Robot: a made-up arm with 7 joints.
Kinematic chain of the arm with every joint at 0, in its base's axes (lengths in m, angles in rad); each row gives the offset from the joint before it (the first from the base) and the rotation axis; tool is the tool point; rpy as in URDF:
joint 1: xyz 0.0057 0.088 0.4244 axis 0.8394 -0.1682 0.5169
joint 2: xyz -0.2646 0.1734 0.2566 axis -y
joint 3: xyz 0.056 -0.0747 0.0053 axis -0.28 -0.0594 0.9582
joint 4: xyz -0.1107 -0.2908 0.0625 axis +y
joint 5: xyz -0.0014 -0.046 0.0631 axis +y
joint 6: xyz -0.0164 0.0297 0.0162 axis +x
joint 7: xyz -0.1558 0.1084 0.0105 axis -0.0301 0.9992 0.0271
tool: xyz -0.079 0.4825 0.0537 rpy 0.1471 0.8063 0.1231
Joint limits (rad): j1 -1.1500..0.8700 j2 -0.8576..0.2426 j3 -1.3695..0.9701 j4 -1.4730..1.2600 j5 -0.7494..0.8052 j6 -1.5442..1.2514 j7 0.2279..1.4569
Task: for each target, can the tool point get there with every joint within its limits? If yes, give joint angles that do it. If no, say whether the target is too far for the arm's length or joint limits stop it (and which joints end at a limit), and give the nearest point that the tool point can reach.
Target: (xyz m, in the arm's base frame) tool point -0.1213 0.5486 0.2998
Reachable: yes | joints -0.5528 -0.2857 -0.7127 -0.9018 0.2912 -0.6702 0.7325
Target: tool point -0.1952 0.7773 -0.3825
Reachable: no: joint limits stop it (at a limit: joint 1, joint 2, joint 4, joint 6) | nearest point -0.1704 0.7481 -0.2405 | short by 0.147 m
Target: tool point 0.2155 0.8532 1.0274
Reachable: yes | joints -0.9320 -0.6279 -0.2421 -0.1143 -0.0344 0.9320 0.8696
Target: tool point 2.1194 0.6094 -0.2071
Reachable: no: too far | nearest point 0.6573 0.4376 0.3662 | short by 1.580 m
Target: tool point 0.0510 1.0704 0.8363
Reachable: yes | joints -0.9707 -0.0905 -1.0172 -0.7302 0.6273 0.8475 0.6667
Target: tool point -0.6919 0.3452 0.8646
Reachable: yes | joints -0.2155 0.0902 0.6372 -0.1400 -0.2592 0.2406 0.5568
